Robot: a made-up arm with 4 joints. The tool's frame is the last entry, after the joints. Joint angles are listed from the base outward. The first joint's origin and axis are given. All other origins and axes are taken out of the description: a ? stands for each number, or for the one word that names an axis. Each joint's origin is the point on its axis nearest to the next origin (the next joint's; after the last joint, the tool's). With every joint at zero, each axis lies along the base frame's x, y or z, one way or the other. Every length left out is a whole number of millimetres.
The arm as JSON. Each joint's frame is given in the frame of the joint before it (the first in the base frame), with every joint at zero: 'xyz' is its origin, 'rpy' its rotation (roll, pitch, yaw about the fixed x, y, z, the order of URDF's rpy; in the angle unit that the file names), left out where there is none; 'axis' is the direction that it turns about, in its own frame. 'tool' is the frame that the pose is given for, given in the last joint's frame.
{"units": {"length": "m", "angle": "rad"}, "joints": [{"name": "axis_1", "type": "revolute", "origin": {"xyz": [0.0, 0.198, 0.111]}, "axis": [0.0, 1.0, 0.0]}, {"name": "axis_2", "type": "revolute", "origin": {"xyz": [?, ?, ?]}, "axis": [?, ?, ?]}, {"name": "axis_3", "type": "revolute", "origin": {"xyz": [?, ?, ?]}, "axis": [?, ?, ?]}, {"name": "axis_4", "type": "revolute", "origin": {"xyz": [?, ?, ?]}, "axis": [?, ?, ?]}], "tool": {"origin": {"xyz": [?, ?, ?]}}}
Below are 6 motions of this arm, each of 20 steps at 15 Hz.
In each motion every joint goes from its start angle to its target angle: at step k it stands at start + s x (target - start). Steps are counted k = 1, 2, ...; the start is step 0. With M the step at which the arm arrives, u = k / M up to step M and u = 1 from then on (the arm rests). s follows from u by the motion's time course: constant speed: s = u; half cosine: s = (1 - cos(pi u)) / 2; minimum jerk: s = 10 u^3 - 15 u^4 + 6 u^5.
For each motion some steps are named. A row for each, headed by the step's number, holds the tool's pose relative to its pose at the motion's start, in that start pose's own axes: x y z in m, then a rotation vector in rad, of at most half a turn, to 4 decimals.
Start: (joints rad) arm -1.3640 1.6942 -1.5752 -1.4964
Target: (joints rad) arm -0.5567 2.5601 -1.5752 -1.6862
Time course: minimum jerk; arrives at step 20
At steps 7, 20:
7: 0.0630 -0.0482 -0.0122 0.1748 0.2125 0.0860
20: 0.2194 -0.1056 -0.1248 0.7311 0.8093 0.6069

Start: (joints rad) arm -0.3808 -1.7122 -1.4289 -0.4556
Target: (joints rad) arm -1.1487 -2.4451 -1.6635 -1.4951
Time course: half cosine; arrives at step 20
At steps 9, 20:
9: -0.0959 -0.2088 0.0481 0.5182 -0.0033 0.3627
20: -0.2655 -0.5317 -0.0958 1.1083 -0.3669 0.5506

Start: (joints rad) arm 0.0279 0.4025 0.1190 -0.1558
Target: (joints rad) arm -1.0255 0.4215 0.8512 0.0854
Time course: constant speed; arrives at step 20
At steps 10, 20:
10: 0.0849 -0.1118 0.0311 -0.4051 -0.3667 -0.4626
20: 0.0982 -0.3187 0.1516 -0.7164 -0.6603 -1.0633

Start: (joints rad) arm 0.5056 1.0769 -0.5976 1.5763
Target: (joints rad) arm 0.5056 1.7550 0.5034 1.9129
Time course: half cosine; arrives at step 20
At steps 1, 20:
1: -0.0011 -0.0002 0.0020 0.0001 -0.0110 -0.0021
20: -0.3946 -0.0568 0.1843 0.3088 -1.7586 -0.2425

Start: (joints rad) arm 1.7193 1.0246 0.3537 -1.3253
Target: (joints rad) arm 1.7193 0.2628 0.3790 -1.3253
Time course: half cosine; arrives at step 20
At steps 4, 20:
4: 0.0000 0.0000 -0.0042 0.0171 -0.0682 0.0000
20: 0.0154 0.0039 -0.0389 0.1790 -0.7144 0.0000

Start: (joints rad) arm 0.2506 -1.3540 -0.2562 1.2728
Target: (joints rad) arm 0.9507 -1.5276 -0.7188 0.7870
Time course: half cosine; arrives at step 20
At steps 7, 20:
7: 0.0722 -0.0957 0.0049 0.0841 0.1530 -0.0576
20: 0.1714 -0.4277 0.0721 0.5181 0.3875 -0.1982

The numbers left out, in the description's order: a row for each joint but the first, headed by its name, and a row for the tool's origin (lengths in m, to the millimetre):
axis_2: xyz 0.29 0.0 -0.051, axis -1.0 0.0 0.0
axis_3: xyz 0.0 -0.273 -0.025, axis -1.0 0.0 0.0
axis_4: xyz 0.0 0.006 0.124, axis 0.0 0.0 -1.0
tool: xyz 0.096 0.397 0.0

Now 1 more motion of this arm.
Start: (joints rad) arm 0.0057 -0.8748 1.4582 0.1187
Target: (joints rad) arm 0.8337 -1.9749 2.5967 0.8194
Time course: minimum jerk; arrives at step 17
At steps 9, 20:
9: -0.1228 0.1807 -0.1358 -0.1369 0.3551 -0.1270
20: -0.2565 0.2478 -0.1761 -0.3380 0.5876 -0.2043

